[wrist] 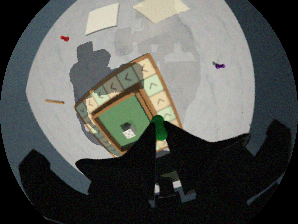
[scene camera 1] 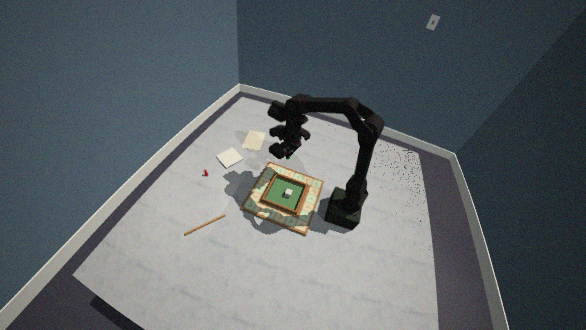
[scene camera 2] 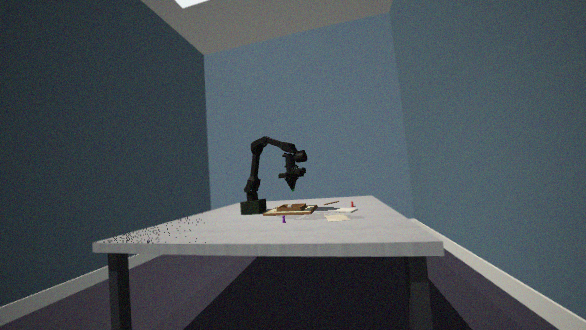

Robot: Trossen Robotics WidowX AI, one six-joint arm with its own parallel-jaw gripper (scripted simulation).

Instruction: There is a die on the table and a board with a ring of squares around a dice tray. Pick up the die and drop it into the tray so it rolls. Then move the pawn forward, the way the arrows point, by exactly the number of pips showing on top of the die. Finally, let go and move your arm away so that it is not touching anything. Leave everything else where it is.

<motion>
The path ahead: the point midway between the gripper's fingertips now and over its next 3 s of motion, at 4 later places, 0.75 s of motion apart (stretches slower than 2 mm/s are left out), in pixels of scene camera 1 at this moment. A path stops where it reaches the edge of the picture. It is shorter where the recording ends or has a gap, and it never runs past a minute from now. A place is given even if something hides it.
My gripper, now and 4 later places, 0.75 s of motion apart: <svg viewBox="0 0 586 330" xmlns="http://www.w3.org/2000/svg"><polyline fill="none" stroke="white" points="288,156 261,178 259,185 261,185 281,174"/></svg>
</motion>
